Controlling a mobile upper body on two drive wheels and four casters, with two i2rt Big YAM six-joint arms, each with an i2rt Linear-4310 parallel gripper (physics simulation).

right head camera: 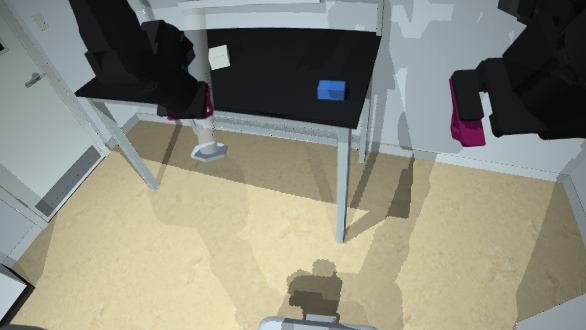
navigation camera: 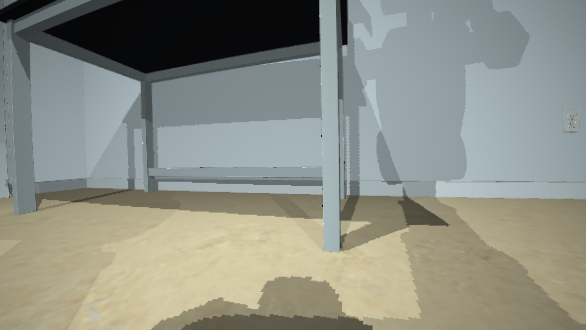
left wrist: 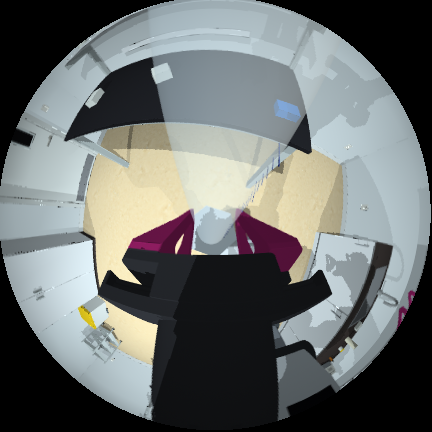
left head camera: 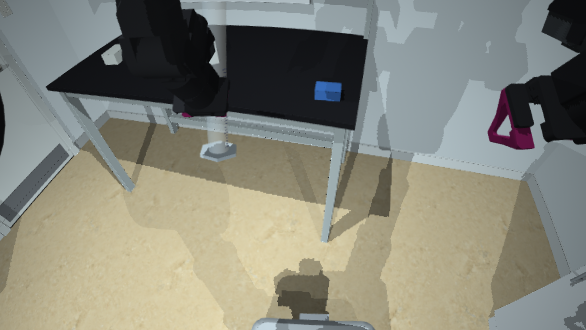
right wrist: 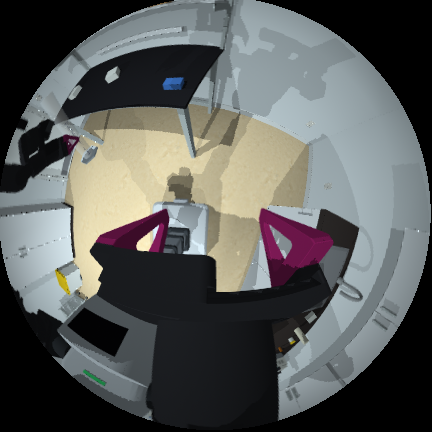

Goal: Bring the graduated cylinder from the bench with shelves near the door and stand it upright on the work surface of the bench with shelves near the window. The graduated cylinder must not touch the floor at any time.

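Frame: origin at the left arm's base, x right, y back, z down, level; centimetres.
Where they show: left gripper, fingertip midpoint: [right head camera: 203, 112] [left wrist: 214, 213] [left head camera: 216, 110] [right wrist: 75, 139]; right gripper, fingertip midpoint: [right head camera: 492, 130] [left head camera: 520, 134] [right wrist: 213, 213].
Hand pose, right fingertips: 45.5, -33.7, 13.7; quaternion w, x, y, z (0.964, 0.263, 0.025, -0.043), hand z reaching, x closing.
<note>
Each offset is from my right fingertips to the top centre of the thing, as dx, dy, dz. "spot": to the spot under its first point. Level surfaces: height alone.
The graduated cylinder {spot: -47.3, -17.4, +18.0} [left head camera: 218, 135] is a pale, see-through tube with a hexagonal foot {spot: -47.6, -16.1, +21.9} [left head camera: 219, 152]. My left gripper [left head camera: 203, 110] is shut on its lower part and holds it upright in the air, in front of the front edge of the black-topped bench {dz +35.9} [left head camera: 266, 69]. It also shows in the right head view [right head camera: 208, 141], and in the left wrist view [left wrist: 212, 235] between the magenta fingers of my left gripper [left wrist: 214, 213]. My right gripper [left head camera: 512, 129] is open and empty, off to the right by the wall; the right wrist view shows its fingers [right wrist: 213, 221] wide apart.
A blue box {-21.6, -59.5, +31.9} [left head camera: 328, 91] lies on the bench top near its right edge. A white block {-74.9, -89.7, +30.1} [right head camera: 219, 57] and another {-129.4, -97.5, +30.1} [left head camera: 111, 54] lie at the bench's left part. The bench legs {spot: -17.4, -47.4, +72.0} [left head camera: 332, 184] stand on the tan floor. A door [right head camera: 32, 102] is at the left.
</note>
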